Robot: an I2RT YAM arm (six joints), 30 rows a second.
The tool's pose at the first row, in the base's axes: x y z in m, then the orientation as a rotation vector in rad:
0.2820 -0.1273 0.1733 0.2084 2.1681 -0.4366
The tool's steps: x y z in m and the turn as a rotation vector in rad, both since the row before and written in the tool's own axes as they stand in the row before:
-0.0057 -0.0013 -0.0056 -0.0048 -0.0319 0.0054
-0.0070 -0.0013 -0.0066 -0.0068 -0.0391 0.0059
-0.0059 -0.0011 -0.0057 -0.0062 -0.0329 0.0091
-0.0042 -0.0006 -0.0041 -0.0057 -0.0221 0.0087
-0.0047 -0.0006 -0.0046 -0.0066 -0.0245 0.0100
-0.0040 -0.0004 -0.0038 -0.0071 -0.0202 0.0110
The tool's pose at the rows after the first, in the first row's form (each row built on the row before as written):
0.2808 -0.1263 0.1812 0.2033 2.1367 -0.4289
0.2793 -0.1249 0.1907 0.1958 2.0985 -0.4189
0.2776 -0.1237 0.1987 0.1935 2.0657 -0.4075
0.2762 -0.1226 0.2043 0.1937 2.0434 -0.3967
0.2745 -0.1214 0.2106 0.1941 2.0187 -0.3843
0.2730 -0.1203 0.2158 0.1961 1.9981 -0.3707

